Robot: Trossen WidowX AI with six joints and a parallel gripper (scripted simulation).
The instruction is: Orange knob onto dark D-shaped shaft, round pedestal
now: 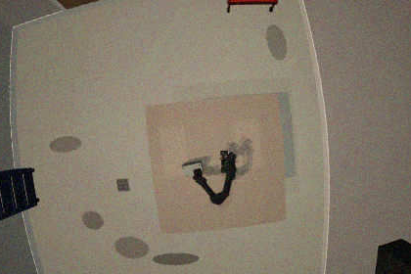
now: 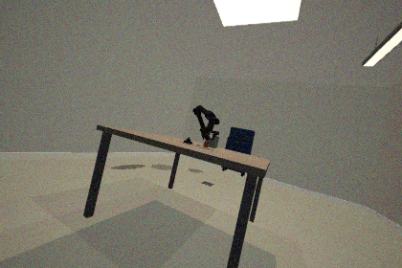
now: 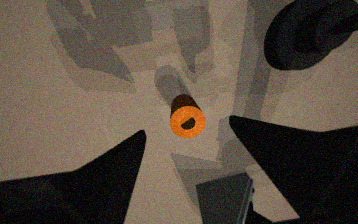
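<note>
My gripper tip is 40 mm above the orange knob. Round my gripper tip: pedestal (180 mm to the right, 40 mm below, 40 mm ahead).
</note>
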